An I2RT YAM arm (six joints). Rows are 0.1 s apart.
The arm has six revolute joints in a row. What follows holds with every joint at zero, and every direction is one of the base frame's. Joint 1 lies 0.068 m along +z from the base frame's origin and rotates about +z. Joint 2 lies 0.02 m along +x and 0.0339 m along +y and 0.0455 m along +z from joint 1 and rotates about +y. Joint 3 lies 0.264 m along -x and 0.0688 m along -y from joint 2 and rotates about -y. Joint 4 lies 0.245 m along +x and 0.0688 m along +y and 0.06 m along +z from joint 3 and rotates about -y. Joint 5 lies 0.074 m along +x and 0.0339 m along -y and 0.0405 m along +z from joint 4 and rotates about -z. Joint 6 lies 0.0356 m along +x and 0.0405 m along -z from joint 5 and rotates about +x. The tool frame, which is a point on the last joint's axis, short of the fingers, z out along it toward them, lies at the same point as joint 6; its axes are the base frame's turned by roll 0, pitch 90 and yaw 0 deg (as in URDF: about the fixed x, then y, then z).
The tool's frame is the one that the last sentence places.
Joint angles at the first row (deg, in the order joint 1, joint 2, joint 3, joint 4, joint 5, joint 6):
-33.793, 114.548, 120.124, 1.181, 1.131, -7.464
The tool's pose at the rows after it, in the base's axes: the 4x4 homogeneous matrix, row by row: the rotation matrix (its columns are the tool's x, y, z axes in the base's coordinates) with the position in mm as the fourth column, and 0 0 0 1 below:
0.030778 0.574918 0.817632 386.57; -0.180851 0.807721 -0.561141 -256.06; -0.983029 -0.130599 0.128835 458.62; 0 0 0 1
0.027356 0.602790 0.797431 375.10; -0.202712 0.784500 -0.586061 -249.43; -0.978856 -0.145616 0.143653 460.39; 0 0 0 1
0.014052 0.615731 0.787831 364.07; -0.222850 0.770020 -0.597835 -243.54; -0.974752 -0.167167 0.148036 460.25; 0 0 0 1
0.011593 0.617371 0.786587 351.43; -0.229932 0.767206 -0.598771 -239.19; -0.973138 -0.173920 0.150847 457.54; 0 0 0 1
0.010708 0.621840 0.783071 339.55; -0.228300 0.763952 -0.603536 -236.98; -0.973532 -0.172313 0.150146 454.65; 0 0 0 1
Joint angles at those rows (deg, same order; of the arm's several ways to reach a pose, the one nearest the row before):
-33.442, 111.743, 117.864, 1.283, 1.011, -7.699
-33.394, 108.324, 113.178, 3.415, 2.889, -8.881
-33.482, 105.170, 108.874, 4.827, 3.670, -10.281
-33.966, 101.854, 103.997, 6.547, 3.276, -10.633
-34.660, 99.104, 100.043, 7.708, 2.928, -10.482

